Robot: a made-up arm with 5 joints. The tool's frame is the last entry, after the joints. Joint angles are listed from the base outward.
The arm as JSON. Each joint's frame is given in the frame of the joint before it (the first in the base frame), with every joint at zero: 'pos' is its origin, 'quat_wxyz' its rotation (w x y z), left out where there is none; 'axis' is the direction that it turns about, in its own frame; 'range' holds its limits. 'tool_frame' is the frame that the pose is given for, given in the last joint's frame.
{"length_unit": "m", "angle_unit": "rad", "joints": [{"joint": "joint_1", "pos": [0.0, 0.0, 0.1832], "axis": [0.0, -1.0, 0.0], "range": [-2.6, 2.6]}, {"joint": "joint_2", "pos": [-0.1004, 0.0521, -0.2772], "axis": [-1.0, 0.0, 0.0], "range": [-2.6, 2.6]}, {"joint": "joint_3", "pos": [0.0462, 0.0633, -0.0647], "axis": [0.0, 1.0, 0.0], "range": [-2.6, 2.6]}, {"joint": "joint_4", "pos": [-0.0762, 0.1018, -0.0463], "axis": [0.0, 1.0, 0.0], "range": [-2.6, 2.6]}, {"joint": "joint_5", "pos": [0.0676, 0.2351, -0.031], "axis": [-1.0, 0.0, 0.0], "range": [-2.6, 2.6]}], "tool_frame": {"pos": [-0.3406, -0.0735, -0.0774]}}
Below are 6 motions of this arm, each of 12 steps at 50 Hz.
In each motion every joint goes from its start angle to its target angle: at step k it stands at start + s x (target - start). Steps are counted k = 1, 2, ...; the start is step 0. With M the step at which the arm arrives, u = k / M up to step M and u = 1 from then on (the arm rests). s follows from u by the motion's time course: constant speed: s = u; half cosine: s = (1 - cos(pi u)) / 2; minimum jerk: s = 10 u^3 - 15 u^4 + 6 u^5.
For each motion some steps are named. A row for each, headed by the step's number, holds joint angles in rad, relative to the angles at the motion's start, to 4 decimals.
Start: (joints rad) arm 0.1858 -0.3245 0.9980 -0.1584 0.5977
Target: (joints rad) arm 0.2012 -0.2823 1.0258 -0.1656 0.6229
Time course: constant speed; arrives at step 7
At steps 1, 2, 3, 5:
1: 0.0022 0.0060 0.0040 -0.0010 0.0036
2: 0.0044 0.0121 0.0079 -0.0021 0.0072
3: 0.0066 0.0181 0.0119 -0.0031 0.0108
5: 0.0110 0.0301 0.0199 -0.0051 0.0180

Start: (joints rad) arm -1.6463 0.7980 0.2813 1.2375 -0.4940
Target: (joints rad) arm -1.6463 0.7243 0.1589 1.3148 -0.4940
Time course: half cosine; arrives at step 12
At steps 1, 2, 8, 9, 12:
1: 0.0000 -0.0013 -0.0021 0.0013 0.0000
2: 0.0000 -0.0049 -0.0082 0.0052 0.0000
8: 0.0000 -0.0553 -0.0918 0.0580 0.0000
9: 0.0000 -0.0629 -0.1045 0.0660 0.0000
12: 0.0000 -0.0737 -0.1224 0.0773 0.0000

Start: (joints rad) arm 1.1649 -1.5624 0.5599 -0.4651 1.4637
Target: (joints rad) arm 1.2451 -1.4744 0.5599 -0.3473 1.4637
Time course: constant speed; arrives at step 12
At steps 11, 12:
11: 0.0735 0.0807 0.0000 0.1080 0.0000
12: 0.0802 0.0880 0.0000 0.1178 0.0000

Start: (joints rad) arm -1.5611 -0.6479 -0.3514 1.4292 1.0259
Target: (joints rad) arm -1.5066 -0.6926 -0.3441 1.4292 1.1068
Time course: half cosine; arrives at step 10
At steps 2, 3, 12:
2: 0.0052 -0.0043 0.0007 0.0000 0.0077
3: 0.0112 -0.0092 0.0015 0.0000 0.0167
12: 0.0545 -0.0447 0.0073 0.0000 0.0809

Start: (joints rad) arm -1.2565 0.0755 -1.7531 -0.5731 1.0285
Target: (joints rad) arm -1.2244 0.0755 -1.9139 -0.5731 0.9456
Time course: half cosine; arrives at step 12
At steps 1, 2, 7, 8, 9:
1: 0.0005 0.0000 -0.0027 0.0000 -0.0014
2: 0.0022 0.0000 -0.0108 0.0000 -0.0056
7: 0.0202 0.0000 -0.1012 0.0000 -0.0522
8: 0.0241 0.0000 -0.1206 0.0000 -0.0622
9: 0.0274 0.0000 -0.1373 0.0000 -0.0708

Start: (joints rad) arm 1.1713 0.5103 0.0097 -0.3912 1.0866
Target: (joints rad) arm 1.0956 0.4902 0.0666 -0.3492 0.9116
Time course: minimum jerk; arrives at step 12
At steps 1, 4, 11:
1: -0.0004 -0.0001 0.0003 0.0002 -0.0009
4: -0.0159 -0.0042 0.0119 0.0088 -0.0367
11: -0.0753 -0.0200 0.0566 0.0418 -0.1741

